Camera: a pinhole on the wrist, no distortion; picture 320 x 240 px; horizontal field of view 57.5 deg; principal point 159.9 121.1 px. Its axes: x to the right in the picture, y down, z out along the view. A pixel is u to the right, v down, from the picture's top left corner.
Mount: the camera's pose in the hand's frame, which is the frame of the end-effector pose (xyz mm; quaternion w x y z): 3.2 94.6 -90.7 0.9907 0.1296 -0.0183 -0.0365
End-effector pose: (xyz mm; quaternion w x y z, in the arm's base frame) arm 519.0 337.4 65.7 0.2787 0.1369 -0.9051 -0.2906
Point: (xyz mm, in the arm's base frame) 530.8 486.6 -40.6
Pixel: 22 133
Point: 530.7 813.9 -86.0
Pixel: outside the picture
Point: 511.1 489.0 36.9
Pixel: 50 205
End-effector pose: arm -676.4 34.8 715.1 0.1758 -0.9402 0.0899 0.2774
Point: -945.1 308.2 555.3
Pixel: 86 54
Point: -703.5 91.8 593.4
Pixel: 223 69
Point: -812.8 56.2 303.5
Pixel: 236 229
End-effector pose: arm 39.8 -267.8 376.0 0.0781 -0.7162 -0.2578 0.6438
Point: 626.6 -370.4 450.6
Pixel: behind the camera
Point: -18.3 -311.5 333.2
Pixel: 195 106
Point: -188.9 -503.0 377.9
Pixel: 60 229
